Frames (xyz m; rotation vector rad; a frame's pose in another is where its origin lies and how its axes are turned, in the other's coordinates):
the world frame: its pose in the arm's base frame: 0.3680 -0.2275 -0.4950 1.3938 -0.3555 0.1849
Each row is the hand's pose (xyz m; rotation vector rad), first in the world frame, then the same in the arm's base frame.
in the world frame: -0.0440 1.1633 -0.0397 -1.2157 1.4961 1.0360
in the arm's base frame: -0.0560 0.0164 0.5621 -0.4348 0.1551 1.4595
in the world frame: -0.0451 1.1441 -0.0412 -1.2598 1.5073 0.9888
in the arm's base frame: -0.0504 0.0146 0.5437 -0.4611 0.1865 1.4189
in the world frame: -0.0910 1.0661 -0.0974 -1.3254 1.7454 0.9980
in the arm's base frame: -0.0596 0.0600 0.4478 -0.6215 0.3558 1.5028
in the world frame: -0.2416 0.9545 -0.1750 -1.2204 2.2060 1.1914
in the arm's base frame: -0.1523 0.1290 0.2811 -0.8347 0.6048 1.8307
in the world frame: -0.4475 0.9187 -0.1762 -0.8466 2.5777 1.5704
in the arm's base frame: -0.3322 0.1406 0.1754 -0.9477 0.7364 2.3100
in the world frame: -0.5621 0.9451 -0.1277 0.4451 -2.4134 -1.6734
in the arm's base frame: -0.4545 0.1068 0.1662 -0.9551 0.7306 2.6504
